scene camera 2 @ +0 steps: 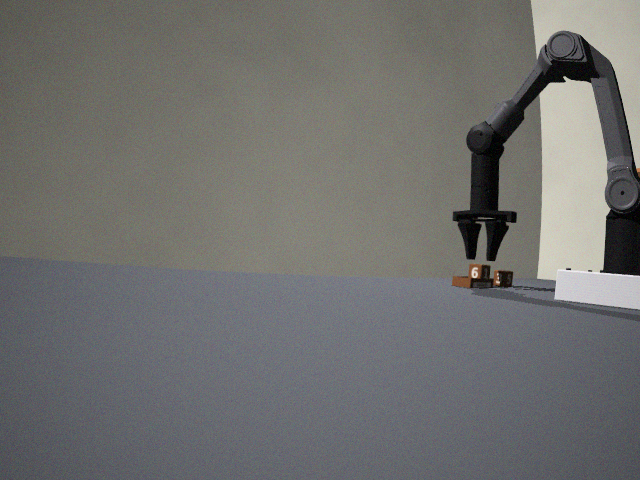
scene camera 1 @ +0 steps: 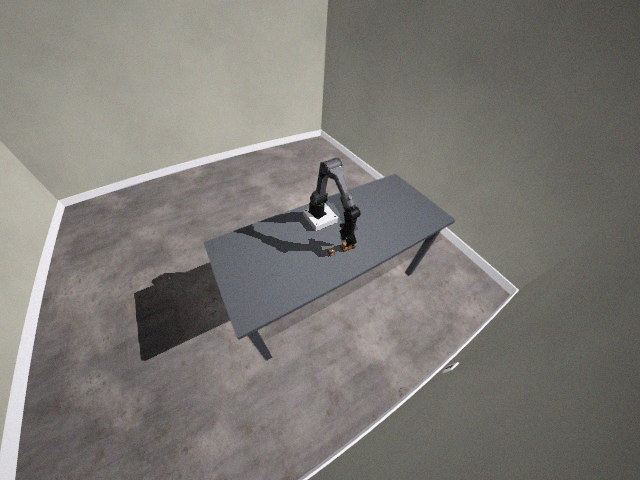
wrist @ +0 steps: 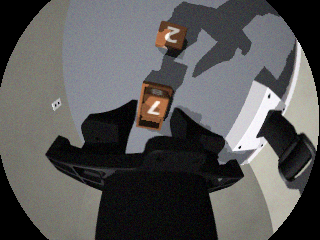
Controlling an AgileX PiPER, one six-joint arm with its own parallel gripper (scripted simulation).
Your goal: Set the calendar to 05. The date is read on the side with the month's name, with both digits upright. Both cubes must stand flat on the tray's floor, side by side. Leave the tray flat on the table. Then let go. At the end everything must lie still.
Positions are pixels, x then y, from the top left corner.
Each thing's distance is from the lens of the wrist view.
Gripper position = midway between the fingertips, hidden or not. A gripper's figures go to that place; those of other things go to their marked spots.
my gripper (wrist: 154, 110): 12 cm
cube (wrist: 171, 36): 13 cm
